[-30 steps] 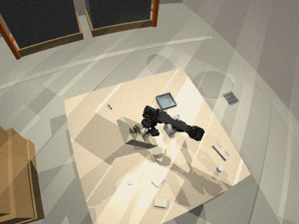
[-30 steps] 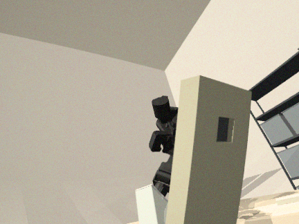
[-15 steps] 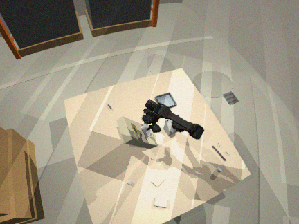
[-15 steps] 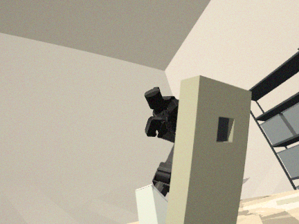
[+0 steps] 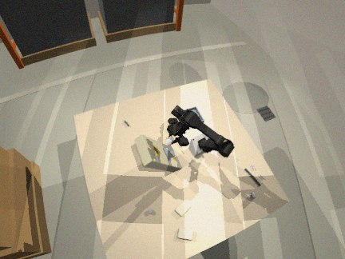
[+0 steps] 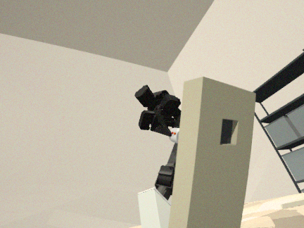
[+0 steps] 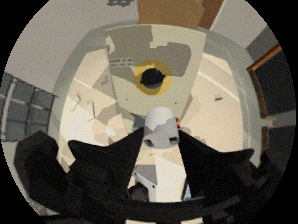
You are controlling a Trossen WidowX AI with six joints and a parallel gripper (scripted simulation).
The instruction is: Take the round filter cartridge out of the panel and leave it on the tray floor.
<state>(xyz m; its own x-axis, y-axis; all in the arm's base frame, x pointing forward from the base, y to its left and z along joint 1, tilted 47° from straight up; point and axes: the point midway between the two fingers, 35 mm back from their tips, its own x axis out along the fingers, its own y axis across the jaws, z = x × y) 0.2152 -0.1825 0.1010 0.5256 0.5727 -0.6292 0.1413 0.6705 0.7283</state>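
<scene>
The grey-blue tray is 340 mm behind my gripper tip, 220 mm to the right of it and 250 mm below it. The rest, counted from my gripper tip: round white filter cartridge (right at my gripper tip); beige service panel block (70 mm ahead, 10 mm to the left, 110 mm below).
</scene>
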